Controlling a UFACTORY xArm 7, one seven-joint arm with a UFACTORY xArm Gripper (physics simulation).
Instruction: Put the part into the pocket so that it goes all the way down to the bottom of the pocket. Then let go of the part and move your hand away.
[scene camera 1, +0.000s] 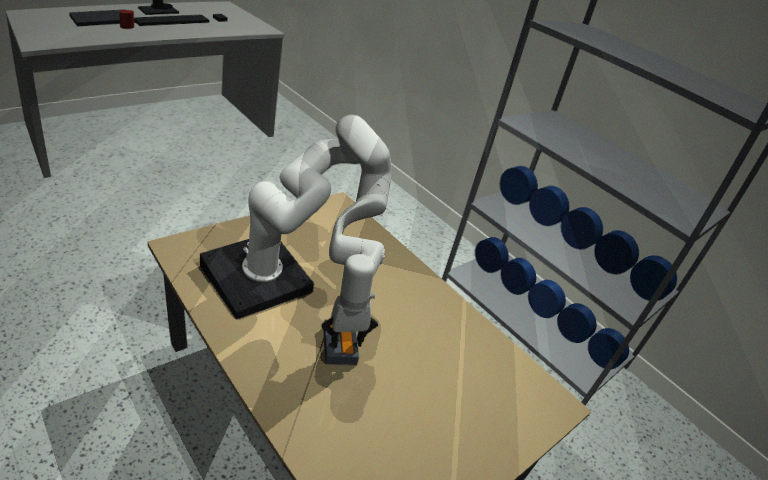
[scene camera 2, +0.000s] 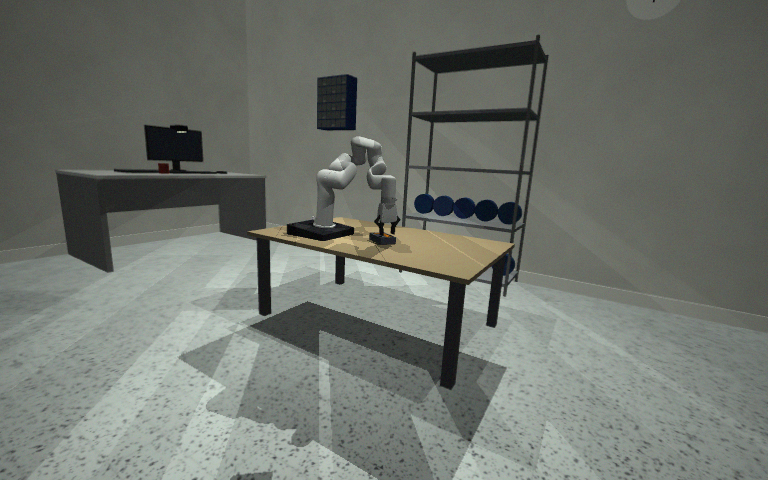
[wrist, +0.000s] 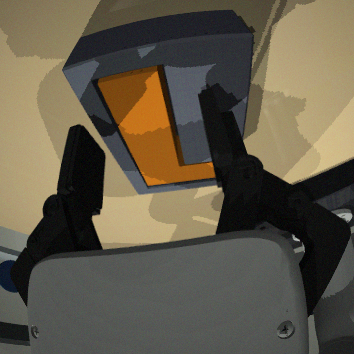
My gripper is open, holding nothing. Also in view: an orange L-shaped part.
